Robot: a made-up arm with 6 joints.
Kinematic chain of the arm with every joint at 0, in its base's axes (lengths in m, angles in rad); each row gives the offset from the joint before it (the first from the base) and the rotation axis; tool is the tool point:
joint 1: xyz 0 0 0.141 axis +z
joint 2: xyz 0 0 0 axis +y
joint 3: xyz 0 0 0.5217 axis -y
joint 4: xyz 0 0 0 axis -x
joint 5: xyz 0.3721 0 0 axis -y
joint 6: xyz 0 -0.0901 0 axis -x
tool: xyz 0 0 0
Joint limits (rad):
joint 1: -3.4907..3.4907
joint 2: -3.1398..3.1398
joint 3: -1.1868..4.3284
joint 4: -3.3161..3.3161
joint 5: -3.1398..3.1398
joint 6: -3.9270..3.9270
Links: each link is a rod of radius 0.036 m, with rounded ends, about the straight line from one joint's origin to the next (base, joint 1, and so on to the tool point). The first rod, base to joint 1, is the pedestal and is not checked.
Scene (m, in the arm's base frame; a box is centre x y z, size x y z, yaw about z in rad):
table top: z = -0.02
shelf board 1: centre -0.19 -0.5 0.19 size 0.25 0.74 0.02 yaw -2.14
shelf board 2: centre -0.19 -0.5 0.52 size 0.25 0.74 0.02 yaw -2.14
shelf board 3: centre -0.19 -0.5 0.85 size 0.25 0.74 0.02 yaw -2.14
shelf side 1: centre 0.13 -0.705 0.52 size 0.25 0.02 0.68 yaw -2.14
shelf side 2: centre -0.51 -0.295 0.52 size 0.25 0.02 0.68 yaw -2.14
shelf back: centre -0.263 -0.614 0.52 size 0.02 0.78 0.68 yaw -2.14
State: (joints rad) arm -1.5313 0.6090 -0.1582 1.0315 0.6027 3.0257
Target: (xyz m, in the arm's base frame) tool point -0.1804 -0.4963 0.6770
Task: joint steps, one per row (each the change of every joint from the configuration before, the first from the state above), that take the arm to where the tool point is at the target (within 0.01 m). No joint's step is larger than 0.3 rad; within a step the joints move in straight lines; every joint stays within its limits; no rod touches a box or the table.
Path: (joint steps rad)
1: 0.1937 -0.1638 -0.2894 0.0063 0.0000 0.0000
2: 0.1937 -0.1638 -0.2893 0.0063 0.0000 0.0000
3: -0.2364 -0.2059 0.2256 -0.0073 0.0000 0.0000
4: -0.2365 -0.2059 0.2255 -0.0073 0.0000 0.0000
5: -0.1073 0.2087 0.2311 -0.0002 0.0000 0.0000
6: -0.1072 0.2087 0.2310 -0.0002 0.0000 0.0000

